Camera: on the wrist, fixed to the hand. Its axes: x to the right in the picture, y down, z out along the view.
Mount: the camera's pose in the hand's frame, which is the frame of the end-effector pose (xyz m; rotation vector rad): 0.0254 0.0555 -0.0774 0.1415 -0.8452 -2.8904
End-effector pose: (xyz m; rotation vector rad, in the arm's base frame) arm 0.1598 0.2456 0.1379 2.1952 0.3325 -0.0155
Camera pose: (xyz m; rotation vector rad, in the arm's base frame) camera 0.1894 0.2810 0.2250 -0.1651 2.2709 -2.1112
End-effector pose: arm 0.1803 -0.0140 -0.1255 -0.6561 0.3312 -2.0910
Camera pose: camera 0.1626 -0.0672 -0.2066 0.7929 0.9016 0.9088
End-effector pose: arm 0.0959 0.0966 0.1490 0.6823 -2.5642 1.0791
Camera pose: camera 0.0507 0.1787 0.1795 2.8685 0.4369 -0.3916
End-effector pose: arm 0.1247 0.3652 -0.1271 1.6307 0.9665 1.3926
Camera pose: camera 0.0545 0.3711 -0.0581 -0.3477 1.2730 -1.2173
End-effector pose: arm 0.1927 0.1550 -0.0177 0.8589 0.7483 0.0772
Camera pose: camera 0.1758 0.2518 -0.0251 -0.7493 0.5053 -2.6537
